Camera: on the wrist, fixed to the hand. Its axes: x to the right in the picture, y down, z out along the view.
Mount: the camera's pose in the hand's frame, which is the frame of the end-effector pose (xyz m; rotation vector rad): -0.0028 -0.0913 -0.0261 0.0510 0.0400 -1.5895
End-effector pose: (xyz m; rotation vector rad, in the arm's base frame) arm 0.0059 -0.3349 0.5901 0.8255 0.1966 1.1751
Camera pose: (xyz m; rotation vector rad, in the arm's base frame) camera 0.0579 -0.3376 0.5107 0.4301 0.7418 -0.3175
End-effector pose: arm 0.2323 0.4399 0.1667 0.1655 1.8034 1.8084
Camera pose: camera 0.2502 0.4087 0.0788 -1.0003 1.2109 0.5738
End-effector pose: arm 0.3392 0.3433 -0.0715 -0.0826 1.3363 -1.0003
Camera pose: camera 0.2675 0.3025 -0.0245 -1.2274 1.1274 -2.3179
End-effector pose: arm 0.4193 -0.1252 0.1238 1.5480 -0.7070 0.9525
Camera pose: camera 0.4903 -0.0824 0.0773 1.5309 0.6264 -0.2223
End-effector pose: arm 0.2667 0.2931 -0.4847 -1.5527 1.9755 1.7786
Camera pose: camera 0.3446 0.2906 -0.5390 -2.0426 0.2566 0.8914
